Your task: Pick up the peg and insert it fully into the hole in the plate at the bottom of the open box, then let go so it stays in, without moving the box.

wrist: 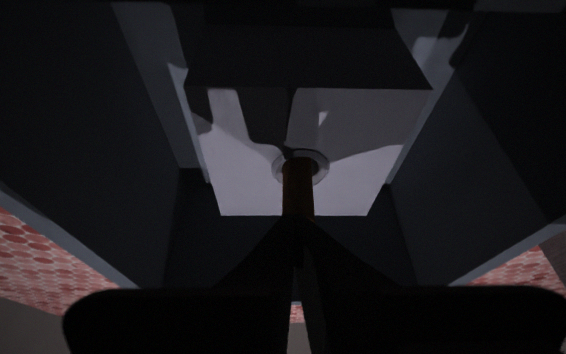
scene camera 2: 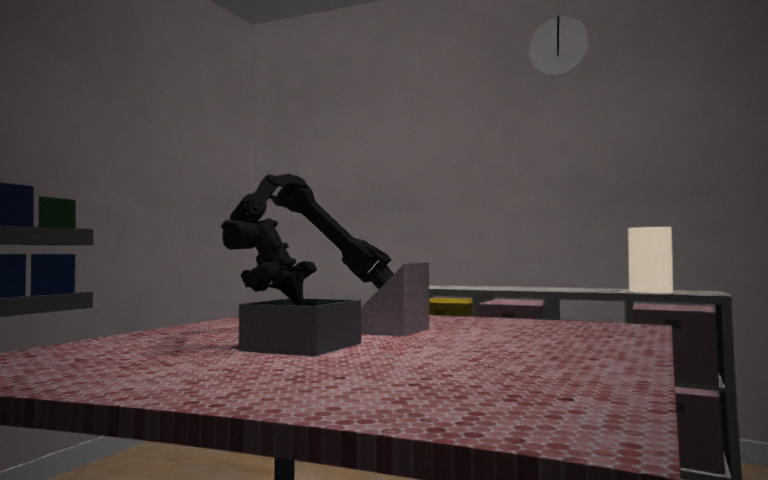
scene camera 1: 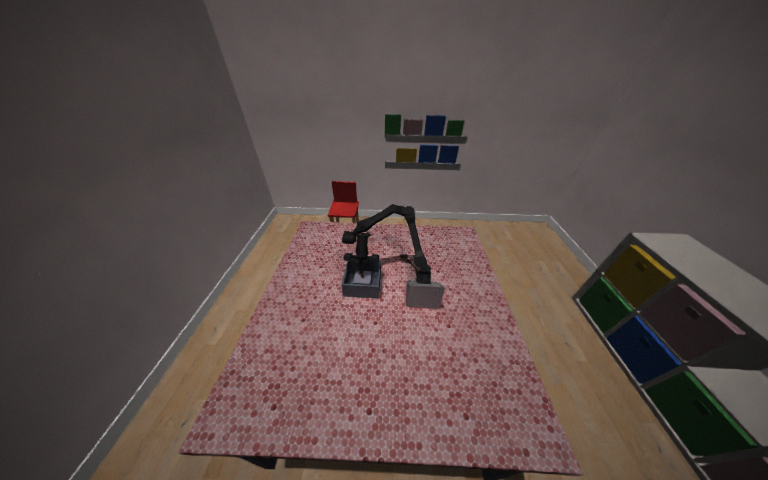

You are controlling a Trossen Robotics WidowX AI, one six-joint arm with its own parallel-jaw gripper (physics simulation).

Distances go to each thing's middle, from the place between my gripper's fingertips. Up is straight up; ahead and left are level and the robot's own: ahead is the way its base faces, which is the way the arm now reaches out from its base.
The blue-grey box point(scene camera 2: 320, 326) lies 4 cm below my hand. The rest, counted from my hand: brown peg point(wrist: 297, 198) 4 cm below.
